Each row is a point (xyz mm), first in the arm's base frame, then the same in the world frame.
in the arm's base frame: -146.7 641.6 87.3
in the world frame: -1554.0 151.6 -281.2
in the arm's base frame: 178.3 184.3 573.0
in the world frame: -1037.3 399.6 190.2
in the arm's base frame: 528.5 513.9 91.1
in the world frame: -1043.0 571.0 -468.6
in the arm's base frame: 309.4 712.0 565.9
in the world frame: -1373.5 750.0 -54.6
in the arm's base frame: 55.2 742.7 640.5
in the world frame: -1558.7 621.4 87.9
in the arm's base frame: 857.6 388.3 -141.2
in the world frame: -723.7 627.2 -738.7
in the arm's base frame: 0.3 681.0 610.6
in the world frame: -1540.8 537.0 103.9
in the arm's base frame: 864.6 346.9 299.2
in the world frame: -724.8 831.7 -346.4
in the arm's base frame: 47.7 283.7 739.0
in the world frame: -1209.5 438.6 343.0
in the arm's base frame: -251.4 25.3 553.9
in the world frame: -1171.5 5.6 382.8
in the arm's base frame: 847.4 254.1 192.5
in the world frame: -652.8 720.3 -398.5
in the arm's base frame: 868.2 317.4 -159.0
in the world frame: -659.8 590.9 -731.9
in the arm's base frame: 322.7 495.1 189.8
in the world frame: -1161.8 464.5 -304.3
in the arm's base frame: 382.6 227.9 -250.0
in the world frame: -876.6 155.6 -607.0
